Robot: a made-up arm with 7 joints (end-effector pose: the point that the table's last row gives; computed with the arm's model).
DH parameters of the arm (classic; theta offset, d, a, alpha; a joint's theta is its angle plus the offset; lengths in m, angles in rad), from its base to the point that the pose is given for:
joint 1: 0 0.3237 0 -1.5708
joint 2: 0 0 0 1.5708
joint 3: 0 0.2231 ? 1.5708
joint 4: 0 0 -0.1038 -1.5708
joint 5: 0 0.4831 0 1.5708
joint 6: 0 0 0.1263 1.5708
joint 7: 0 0 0 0
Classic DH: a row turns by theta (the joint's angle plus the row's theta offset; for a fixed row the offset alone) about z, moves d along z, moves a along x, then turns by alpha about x.
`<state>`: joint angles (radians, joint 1 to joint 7).
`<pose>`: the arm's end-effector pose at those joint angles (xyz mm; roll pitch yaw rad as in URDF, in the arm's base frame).
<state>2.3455 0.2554 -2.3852 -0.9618 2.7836 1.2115 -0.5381</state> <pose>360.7 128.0 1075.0 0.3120 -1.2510 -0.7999</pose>
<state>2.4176 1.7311 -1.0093 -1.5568 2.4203 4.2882 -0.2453</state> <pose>70.7 466.4 70.9 -0.6991 -1.0364 -2.2660</pose>
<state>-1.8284 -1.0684 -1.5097 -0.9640 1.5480 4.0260 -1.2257</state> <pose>-203.4 563.2 526.7 -2.0604 -0.0933 0.4737</pose>
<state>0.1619 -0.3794 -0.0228 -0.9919 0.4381 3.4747 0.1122</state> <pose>79.2 -46.1 1043.2 -0.2837 -0.1928 -2.4647</pose>
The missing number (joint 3, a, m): 0.0795
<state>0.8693 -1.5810 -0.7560 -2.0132 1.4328 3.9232 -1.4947</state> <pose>199.0 -380.6 614.3 -1.5492 -0.3286 -2.0614</pose>
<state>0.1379 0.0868 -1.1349 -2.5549 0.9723 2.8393 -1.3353</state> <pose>183.2 -484.5 197.8 -3.1379 -0.4075 -0.5494</pose>
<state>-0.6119 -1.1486 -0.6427 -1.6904 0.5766 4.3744 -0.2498</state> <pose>-286.9 -155.9 775.4 -1.1980 0.4125 1.8983</pose>
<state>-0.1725 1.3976 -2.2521 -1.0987 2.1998 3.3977 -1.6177</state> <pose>328.7 -362.1 767.6 0.5910 -0.3276 0.5605</pose>
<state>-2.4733 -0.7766 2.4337 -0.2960 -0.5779 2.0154 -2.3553</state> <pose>549.5 370.7 848.7 -2.2963 1.4331 -2.8189</pose>
